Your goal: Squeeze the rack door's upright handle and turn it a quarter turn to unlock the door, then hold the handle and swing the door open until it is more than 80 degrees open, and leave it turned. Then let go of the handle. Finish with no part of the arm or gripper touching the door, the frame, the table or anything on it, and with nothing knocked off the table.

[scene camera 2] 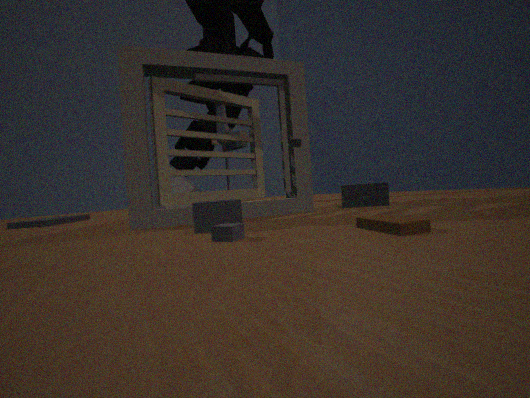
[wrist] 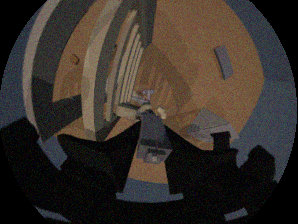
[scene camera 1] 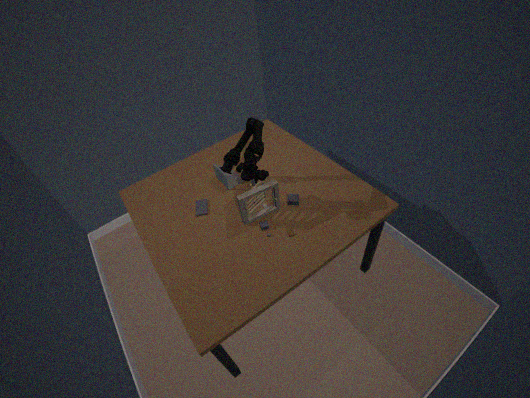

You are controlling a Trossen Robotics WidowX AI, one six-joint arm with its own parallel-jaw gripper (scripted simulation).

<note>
I see my gripper and a rack.
My gripper shows as well in the wrist view.
</note>
